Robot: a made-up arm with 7 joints.
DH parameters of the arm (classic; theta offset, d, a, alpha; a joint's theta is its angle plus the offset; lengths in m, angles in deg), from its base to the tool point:
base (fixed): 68.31 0 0.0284 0
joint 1: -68.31 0.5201 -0.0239 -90
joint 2: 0 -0.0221 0.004 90
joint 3: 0 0.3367 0.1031 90
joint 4: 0 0.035 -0.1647 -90
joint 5: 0 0.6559 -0.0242 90
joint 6: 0 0.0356 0.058 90
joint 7: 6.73 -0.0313 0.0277 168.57
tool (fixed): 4.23 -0.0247 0 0
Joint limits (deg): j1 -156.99..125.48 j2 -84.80..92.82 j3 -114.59..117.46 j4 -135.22..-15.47 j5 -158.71..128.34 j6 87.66..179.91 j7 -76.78..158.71
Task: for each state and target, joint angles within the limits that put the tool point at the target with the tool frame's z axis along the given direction. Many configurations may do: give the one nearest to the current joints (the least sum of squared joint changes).
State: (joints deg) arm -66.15 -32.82 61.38 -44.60 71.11 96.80 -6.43
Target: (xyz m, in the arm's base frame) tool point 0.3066 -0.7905 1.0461 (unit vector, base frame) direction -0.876 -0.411 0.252
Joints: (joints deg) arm -94.05 13.97 35.41 -70.45 78.24 92.76 -3.61
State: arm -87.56 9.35 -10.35 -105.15 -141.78 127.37 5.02
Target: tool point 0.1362 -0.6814 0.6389 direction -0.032 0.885 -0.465
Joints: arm -81.52 -8.83 0.44 -125.63 -158.71 127.71 2.26
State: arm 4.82 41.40 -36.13 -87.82 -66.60 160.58 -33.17
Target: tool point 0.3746 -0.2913 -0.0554 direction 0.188 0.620 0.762
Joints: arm 2.34 59.90 -29.22 -132.82 -76.13 161.13 -34.73
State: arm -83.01 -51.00 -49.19 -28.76 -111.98 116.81 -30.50
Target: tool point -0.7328 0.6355 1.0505 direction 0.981 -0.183 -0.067
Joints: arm -59.96 -84.60 -41.72 -51.46 -92.75 138.43 -39.44
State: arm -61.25 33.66 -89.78 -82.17 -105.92 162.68 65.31
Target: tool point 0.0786 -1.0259 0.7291 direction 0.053 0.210 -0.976
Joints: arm -56.10 72.39 -85.55 -50.26 -101.13 120.47 54.21
